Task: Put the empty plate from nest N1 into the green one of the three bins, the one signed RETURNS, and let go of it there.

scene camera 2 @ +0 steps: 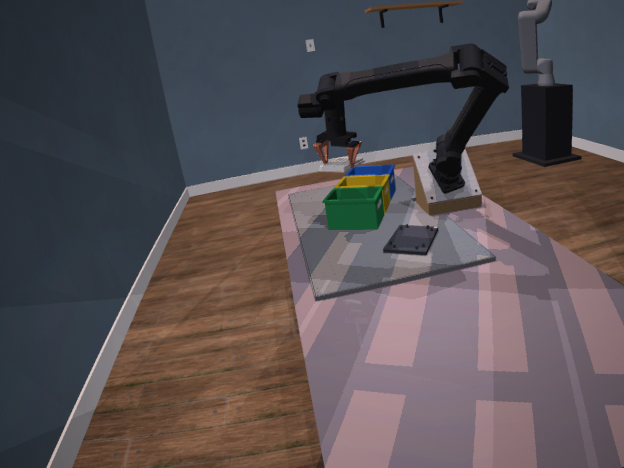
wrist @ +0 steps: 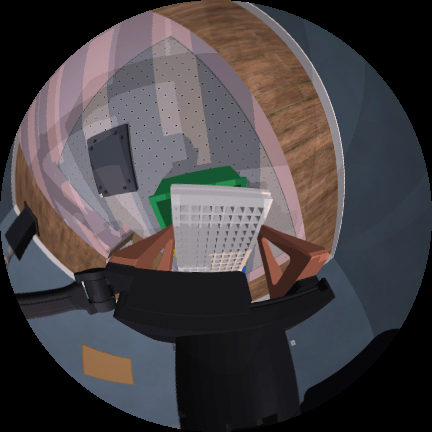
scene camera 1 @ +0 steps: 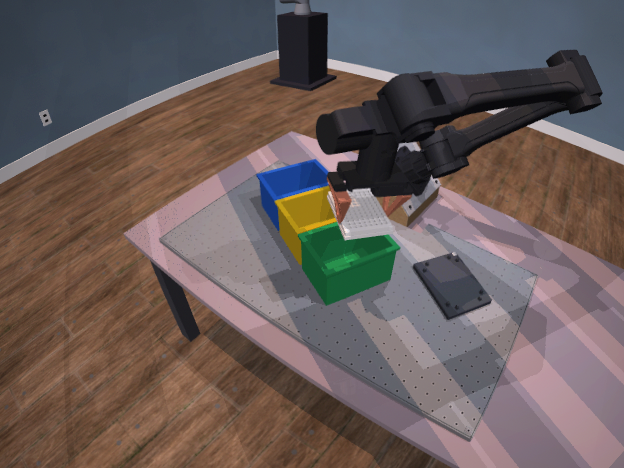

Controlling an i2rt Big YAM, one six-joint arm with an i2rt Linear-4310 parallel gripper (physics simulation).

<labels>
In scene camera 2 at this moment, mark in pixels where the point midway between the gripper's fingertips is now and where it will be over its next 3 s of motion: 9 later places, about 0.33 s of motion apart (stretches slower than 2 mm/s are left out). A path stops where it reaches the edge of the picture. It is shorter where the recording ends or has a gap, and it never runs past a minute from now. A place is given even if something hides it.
My gripper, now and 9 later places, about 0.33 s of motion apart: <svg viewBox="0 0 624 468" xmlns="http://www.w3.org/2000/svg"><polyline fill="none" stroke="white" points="339,166 340,166 340,166 349,160 349,161 350,176 352,181 351,181 351,181 351,181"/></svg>
</labels>
